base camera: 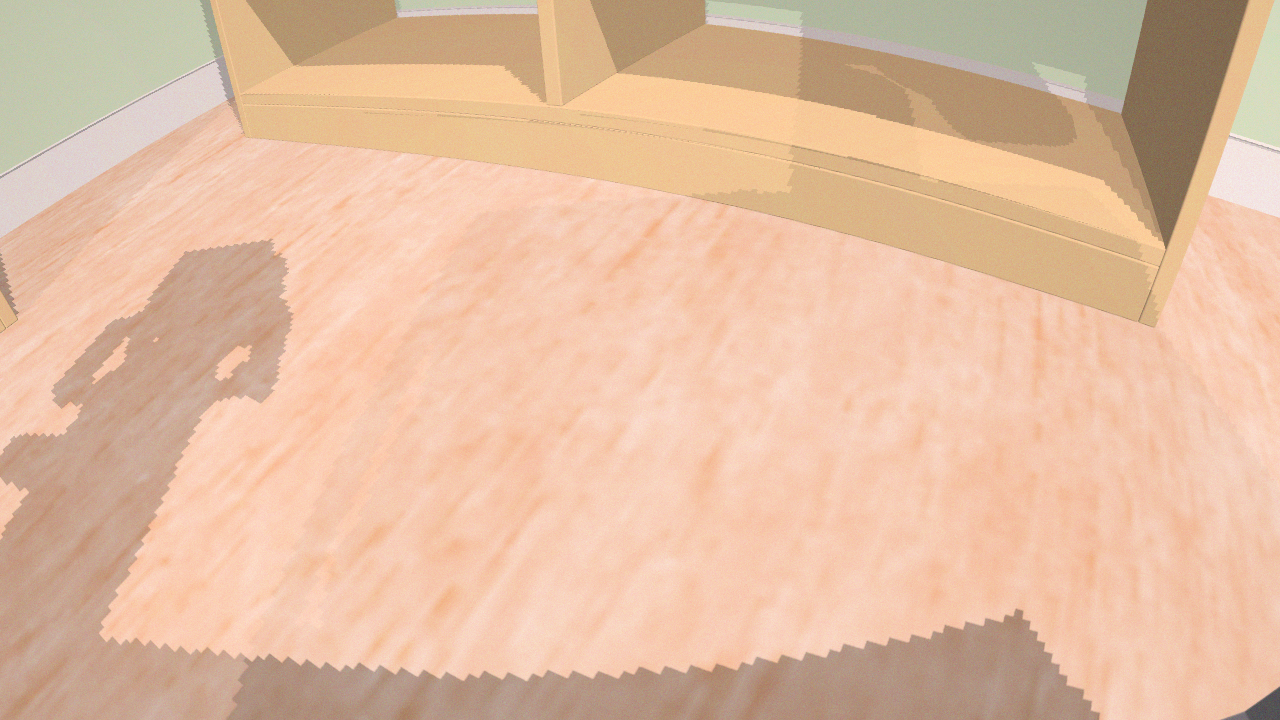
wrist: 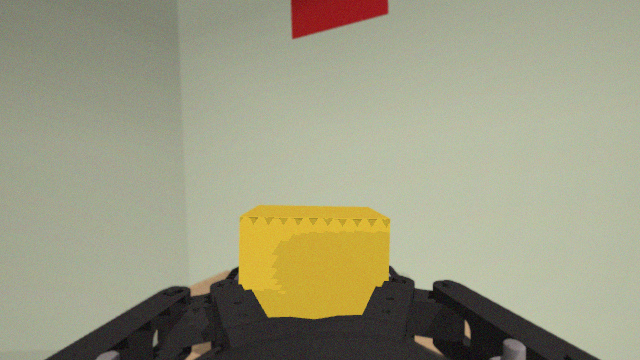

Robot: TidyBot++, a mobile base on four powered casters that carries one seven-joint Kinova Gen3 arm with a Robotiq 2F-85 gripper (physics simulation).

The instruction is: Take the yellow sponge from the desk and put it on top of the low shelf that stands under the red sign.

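Places are measured from the arm's base along level axes (x left, y back, z up), in metres.
Where they show: gripper, between the fingertips: point(wrist: 312, 273).
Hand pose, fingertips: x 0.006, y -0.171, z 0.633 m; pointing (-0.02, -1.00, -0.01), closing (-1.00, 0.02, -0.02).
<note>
Each offset is from my fingertips to the centre of the thing. "spot": to the spot under its first point. Level surfaces: height alone.
The yellow sponge @(dx +0.001, dy +0.023, dz -0.011 m) point(wrist: 320, 265) is a block between the two black fingers in the wrist view, and my gripper point(wrist: 312, 273) is shut on it. The red sign @(spot: dx -0.159, dy -0.966, dz +0.656 m) point(wrist: 340, 16) is on the wall at the top of the wrist view, cut off by its edge. A low wooden shelf point(base camera: 519, 147) stands across the top of the base view, with a divider and open compartments; its top is out of view there. Small parts of tan wood show behind the fingers in the wrist view. The sponge does not show in the base view.
A pale green wall point(wrist: 425, 125) stands behind the sponge, with a room corner to the left. White baseboard point(base camera: 107, 120) runs left of the shelf. The edge of another wooden piece @(spot: dx +0.731, dy -0.482, dz -1.009 m) point(base camera: 7, 308) shows at the far left. Shadows lie on the wooden floor @(dz -1.030 m) point(base camera: 644, 429).
</note>
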